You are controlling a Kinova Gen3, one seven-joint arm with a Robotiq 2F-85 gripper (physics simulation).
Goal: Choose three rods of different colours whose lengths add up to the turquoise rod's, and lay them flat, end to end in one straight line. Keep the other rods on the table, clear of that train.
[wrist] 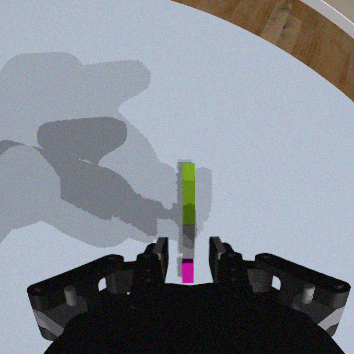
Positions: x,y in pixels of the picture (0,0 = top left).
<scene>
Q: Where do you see a lime green rod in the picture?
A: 188,180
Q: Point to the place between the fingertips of the gripper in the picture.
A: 188,249
</scene>
